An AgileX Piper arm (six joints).
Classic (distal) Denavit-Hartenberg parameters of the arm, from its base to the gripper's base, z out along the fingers. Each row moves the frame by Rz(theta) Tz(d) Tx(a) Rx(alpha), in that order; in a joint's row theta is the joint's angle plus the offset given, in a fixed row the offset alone. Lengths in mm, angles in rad.
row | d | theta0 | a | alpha
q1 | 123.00 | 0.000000 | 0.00 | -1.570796
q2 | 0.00 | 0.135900 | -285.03 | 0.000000
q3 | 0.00 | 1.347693 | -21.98 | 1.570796
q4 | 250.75 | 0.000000 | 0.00 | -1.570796
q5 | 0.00 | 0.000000 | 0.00 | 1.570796
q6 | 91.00 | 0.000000 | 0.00 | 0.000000
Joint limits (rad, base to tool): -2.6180..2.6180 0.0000..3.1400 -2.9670..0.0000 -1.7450..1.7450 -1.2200..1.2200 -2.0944..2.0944
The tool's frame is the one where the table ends.
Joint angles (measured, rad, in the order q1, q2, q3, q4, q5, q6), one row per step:
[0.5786 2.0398 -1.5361 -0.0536 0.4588 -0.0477]
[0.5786 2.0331 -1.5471 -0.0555 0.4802 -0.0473]
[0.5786 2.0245 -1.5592 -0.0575 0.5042 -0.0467]
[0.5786 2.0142 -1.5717 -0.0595 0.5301 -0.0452]
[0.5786 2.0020 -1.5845 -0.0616 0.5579 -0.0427]
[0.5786 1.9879 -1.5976 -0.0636 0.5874 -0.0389]
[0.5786 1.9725 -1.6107 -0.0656 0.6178 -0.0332]
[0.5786 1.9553 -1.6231 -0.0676 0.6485 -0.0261]
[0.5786 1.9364 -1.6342 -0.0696 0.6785 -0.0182]
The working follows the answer.
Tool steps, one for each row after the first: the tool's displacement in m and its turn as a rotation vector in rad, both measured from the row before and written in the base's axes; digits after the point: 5 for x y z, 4 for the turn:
[-0.00026 -0.00038 0.00510 -0.0036 0.0020 -0.0006]
[-0.00049 -0.00055 0.00616 -0.0034 0.0016 -0.0010]
[-0.00079 -0.00077 0.00697 -0.0029 0.0017 -0.0019]
[-0.00115 -0.00103 0.00782 -0.0023 0.0017 -0.0028]
[-0.00155 -0.00130 0.00868 -0.0012 0.0017 -0.0041]
[-0.00192 -0.00155 0.00921 0.0000 0.0020 -0.0057]
[-0.00240 -0.00187 0.00976 0.0013 0.0017 -0.0070]
[-0.00289 -0.00220 0.01012 0.0023 0.0010 -0.0077]

Tool pose at each row, in the base's axes (x y z in m, rotation vector in rad; rounded; the steps above come from the unrounded poses):
[0.38516 0.24900 0.20630 -0.8019 2.3193 0.1846]
[0.38490 0.24862 0.21140 -0.8031 2.3223 0.1810]
[0.38440 0.24806 0.21757 -0.8038 2.3251 0.1774]
[0.38361 0.24729 0.22453 -0.8032 2.3282 0.1740]
[0.38246 0.24627 0.23236 -0.8011 2.3314 0.1709]
[0.38090 0.24497 0.24104 -0.7971 2.3348 0.1685]
[0.37899 0.24342 0.25025 -0.7905 2.3387 0.1669]
[0.37659 0.24154 0.26001 -0.7817 2.3425 0.1661]
[0.37369 0.23934 0.27013 -0.7716 2.3456 0.1660]

